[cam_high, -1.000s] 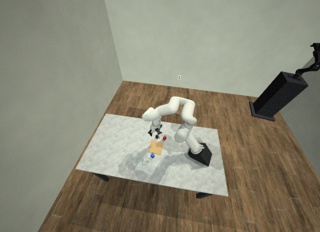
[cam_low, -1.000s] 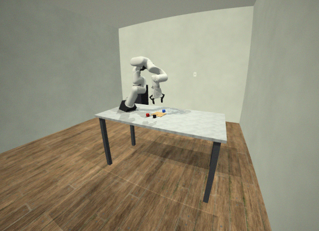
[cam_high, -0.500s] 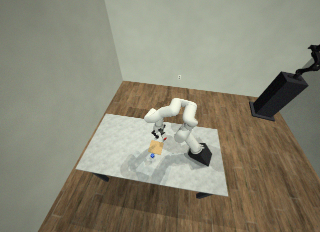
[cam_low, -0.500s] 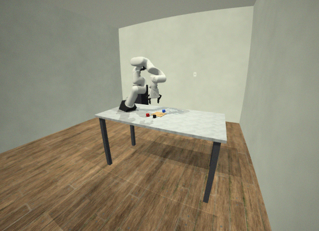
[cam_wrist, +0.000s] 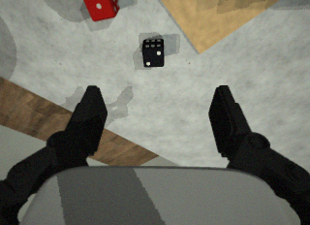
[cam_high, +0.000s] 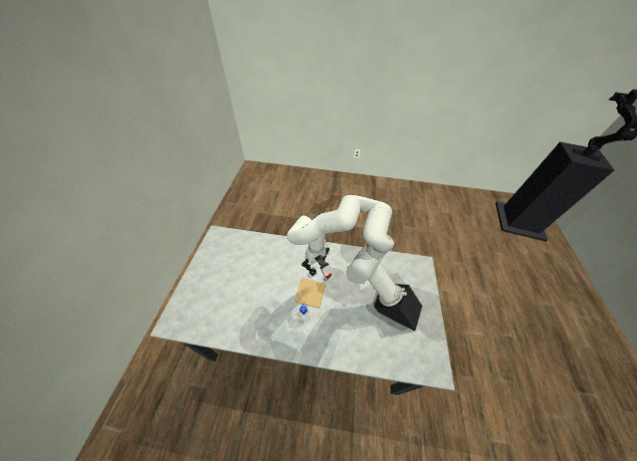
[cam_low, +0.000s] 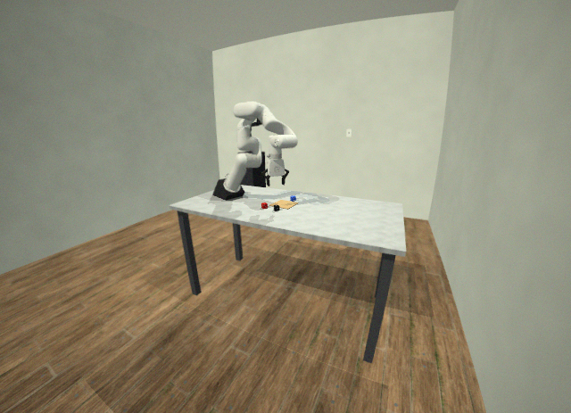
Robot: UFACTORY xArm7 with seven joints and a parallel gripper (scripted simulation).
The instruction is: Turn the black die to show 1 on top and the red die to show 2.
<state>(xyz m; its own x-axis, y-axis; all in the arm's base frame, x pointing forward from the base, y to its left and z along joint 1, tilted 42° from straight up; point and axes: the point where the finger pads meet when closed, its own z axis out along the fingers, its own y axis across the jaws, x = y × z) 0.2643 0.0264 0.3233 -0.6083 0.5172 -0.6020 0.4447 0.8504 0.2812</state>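
The black die is 140 mm below my hand, 30 mm to the right of it and 20 mm ahead of it. The rest, counted from my hand: blue die 200 mm to the left, 140 mm below; then red die 140 mm below, 70 mm behind, 30 mm to the right; then tan mat 160 mm below, 90 mm to the left.
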